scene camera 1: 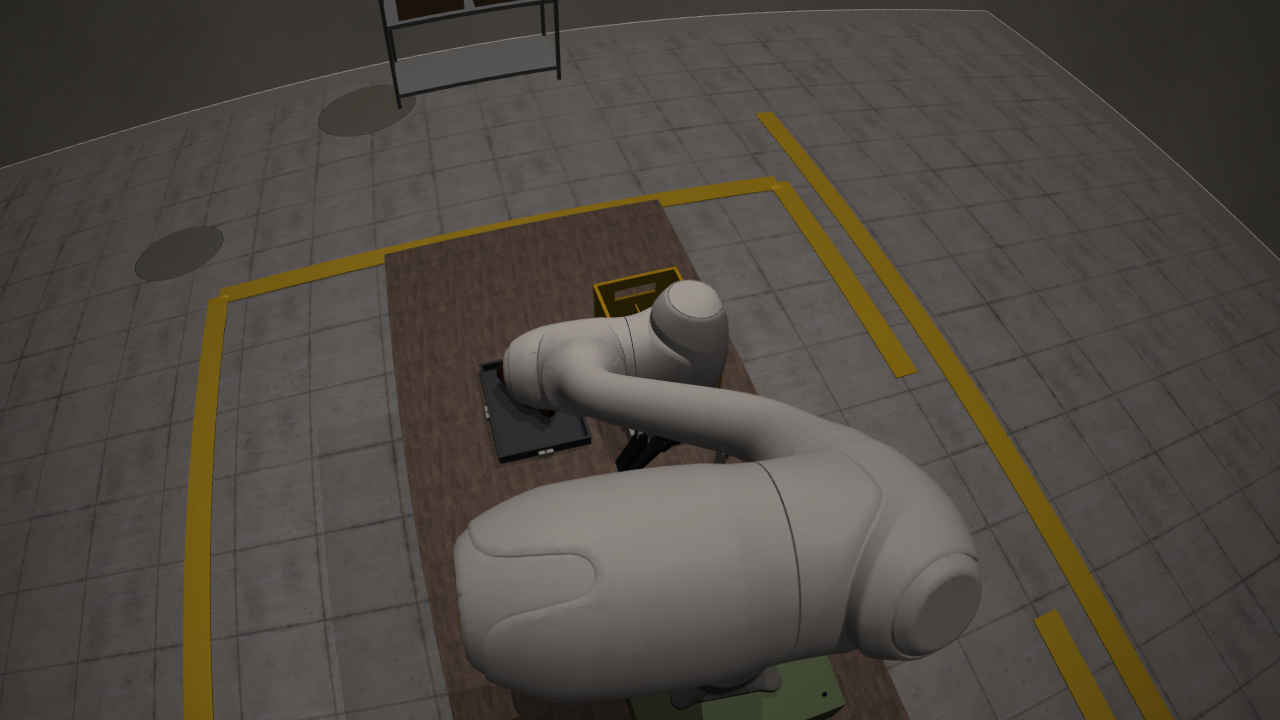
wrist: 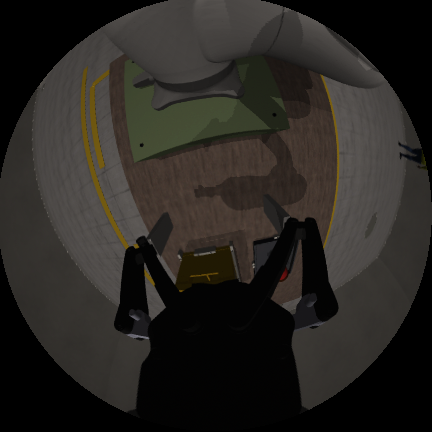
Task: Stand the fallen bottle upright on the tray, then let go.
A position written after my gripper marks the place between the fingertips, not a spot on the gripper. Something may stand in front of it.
In view: my gripper (scene camera 1: 676, 479).
My gripper shows as well in the wrist view (wrist: 215, 211).
